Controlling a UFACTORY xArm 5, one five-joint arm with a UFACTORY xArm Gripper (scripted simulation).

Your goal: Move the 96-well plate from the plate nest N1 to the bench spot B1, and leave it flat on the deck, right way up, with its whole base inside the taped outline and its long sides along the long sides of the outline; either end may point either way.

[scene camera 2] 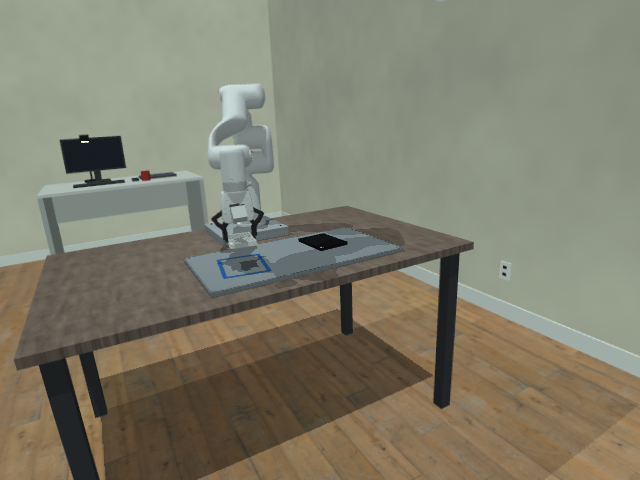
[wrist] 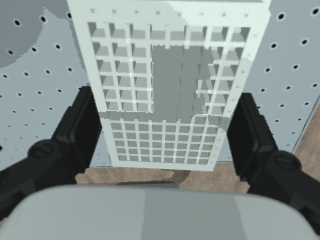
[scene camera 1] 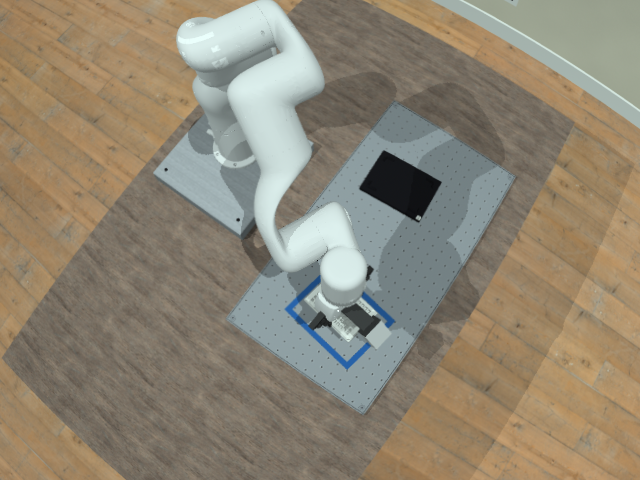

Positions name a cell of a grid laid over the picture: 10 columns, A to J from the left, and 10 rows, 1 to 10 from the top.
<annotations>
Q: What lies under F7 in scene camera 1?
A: My gripper.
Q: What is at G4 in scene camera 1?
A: A black plate nest N1.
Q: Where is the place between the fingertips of my gripper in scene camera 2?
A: D5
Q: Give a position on a white 96-well plate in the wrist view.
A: E6
</annotations>
